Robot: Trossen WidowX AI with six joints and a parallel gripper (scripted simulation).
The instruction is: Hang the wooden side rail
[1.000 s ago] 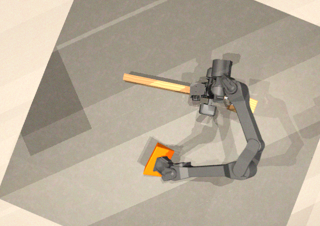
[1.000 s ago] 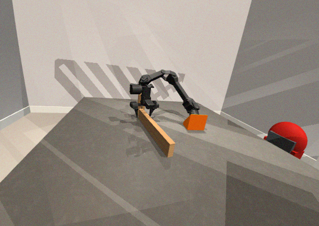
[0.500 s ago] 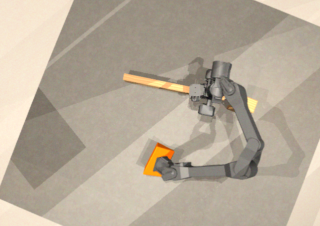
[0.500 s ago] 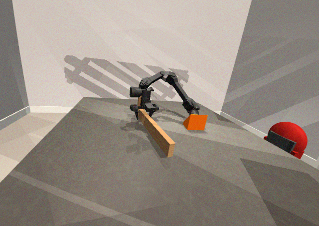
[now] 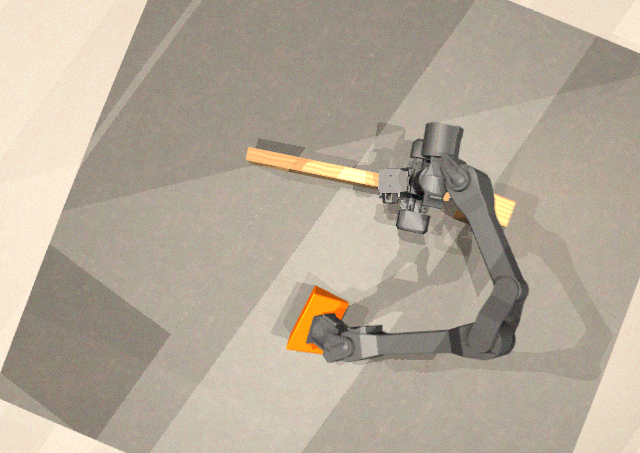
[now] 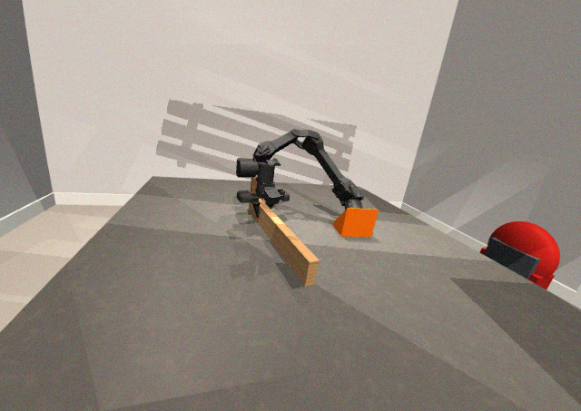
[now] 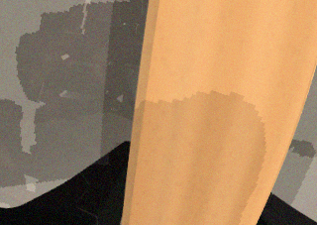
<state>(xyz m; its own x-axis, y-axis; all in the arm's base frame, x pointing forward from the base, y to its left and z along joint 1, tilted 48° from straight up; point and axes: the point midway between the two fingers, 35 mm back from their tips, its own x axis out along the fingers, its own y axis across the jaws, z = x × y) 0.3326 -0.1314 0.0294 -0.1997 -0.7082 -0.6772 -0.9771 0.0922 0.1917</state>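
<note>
The wooden headboard post lies 14 cm to the right of my gripper tip, 7 cm above it and 1 cm behind it.
</note>
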